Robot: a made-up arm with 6 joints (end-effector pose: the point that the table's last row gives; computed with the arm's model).
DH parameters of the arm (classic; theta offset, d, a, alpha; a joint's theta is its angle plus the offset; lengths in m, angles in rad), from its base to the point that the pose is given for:
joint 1: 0 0.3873 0 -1.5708
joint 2: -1.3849 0 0.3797 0
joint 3: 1.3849 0 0.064 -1.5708
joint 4: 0 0.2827 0 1.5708
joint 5: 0 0 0.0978 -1.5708
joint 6: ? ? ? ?
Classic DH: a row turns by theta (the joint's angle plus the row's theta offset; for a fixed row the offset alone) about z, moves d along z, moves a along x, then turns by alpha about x.
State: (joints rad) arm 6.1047 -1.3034 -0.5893 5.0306 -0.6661 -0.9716
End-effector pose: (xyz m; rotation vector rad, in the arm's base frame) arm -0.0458 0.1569 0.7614 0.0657 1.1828 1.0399
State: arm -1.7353 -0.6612 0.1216 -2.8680 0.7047 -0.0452
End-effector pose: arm -0.0202 -0.1112 0.3825 1.7895 1.1182 -1.1781
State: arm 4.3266 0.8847 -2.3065 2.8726 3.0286 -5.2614
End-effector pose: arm -0.1707 -0.4989 0.7136 -1.3327 0.0955 -0.5869
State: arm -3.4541 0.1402 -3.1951 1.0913 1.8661 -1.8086
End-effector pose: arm -0.1881 -0.0771 1.0853 1.8643 -0.5873 -0.6192
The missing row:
joint 6: 0 0.1248 0 0
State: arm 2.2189 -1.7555 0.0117 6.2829 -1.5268 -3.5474
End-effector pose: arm 0.1360 -0.1796 0.6106 0.1435 -0.0383 1.8102
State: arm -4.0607 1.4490 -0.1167 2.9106 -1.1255 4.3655
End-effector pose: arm -0.0430 0.1147 0.3885 0.4869 0.5333 0.2672
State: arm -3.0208 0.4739 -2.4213 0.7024 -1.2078 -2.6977
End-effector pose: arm -0.3948 0.0506 0.9409 -0.1478 -0.8054 -2.2132
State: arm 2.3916 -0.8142 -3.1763 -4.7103 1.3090 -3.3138
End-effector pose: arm 0.3543 -0.4602 0.9169 -1.0391 -1.7275 2.3922
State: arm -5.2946 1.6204 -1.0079 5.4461 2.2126 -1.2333
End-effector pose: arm 0.1919 0.0774 0.0887 -0.5366 0.7200 -2.6322
